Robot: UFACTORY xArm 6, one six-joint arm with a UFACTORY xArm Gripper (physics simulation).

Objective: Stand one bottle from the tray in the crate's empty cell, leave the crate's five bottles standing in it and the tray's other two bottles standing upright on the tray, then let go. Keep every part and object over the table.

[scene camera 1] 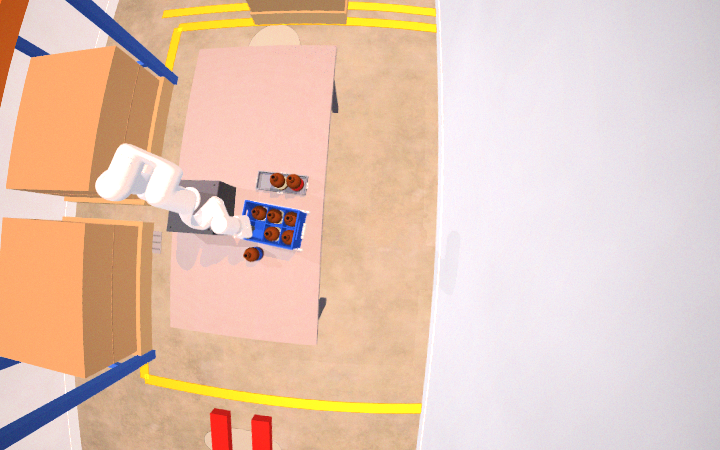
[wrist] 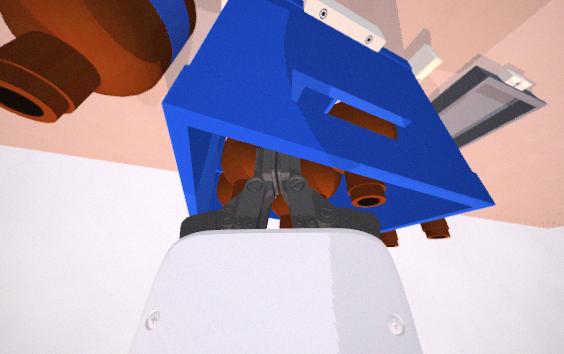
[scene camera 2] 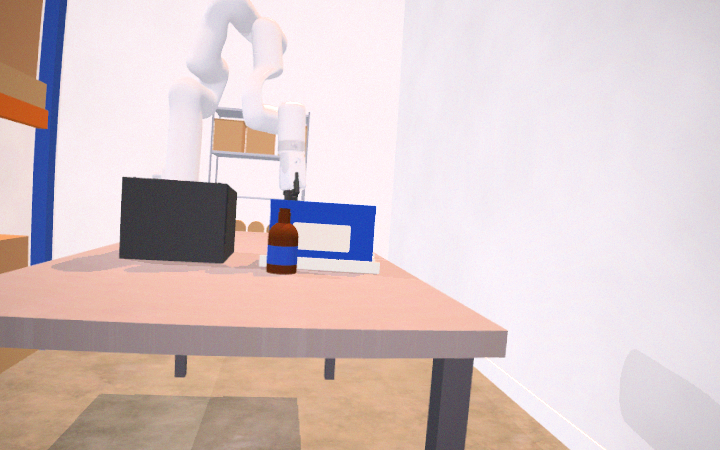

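The blue crate holds five brown bottles, one of them at its middle; its empty cell is at the corner under the arm. My gripper is shut and empty, pointing down at that corner, its fingertips partly hidden behind the crate's near rim in the wrist view. A blue-labelled bottle stands upright on the table beside the crate, off the tray. The grey tray holds two upright bottles, a left one and a red-labelled one.
A dark box stands on the table, left of the crate and under the arm. The tray lies on the crate's other side from the blue-labelled bottle. The table's right edge runs near the crate in the first scene view.
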